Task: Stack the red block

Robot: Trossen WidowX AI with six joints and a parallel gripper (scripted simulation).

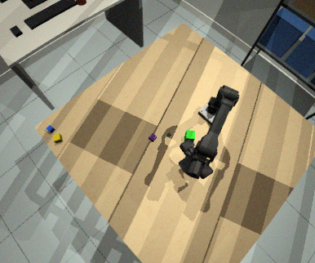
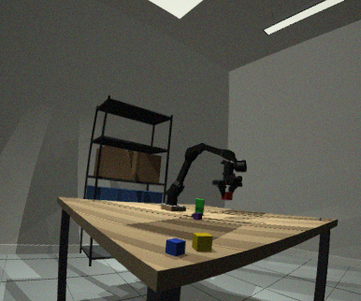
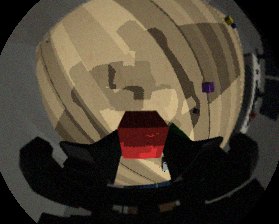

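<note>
Right now the small dark object is 19 cm to the right of my gripper tip, 10 cm below it and 9 cm behind it. From my gripper tip the other things lie so: red block: 2 cm above; purple block: 25 cm to the right, 9 cm below, 2 cm behind; yellow block: 69 cm to the right, 30 cm ahead, 9 cm below.
</note>
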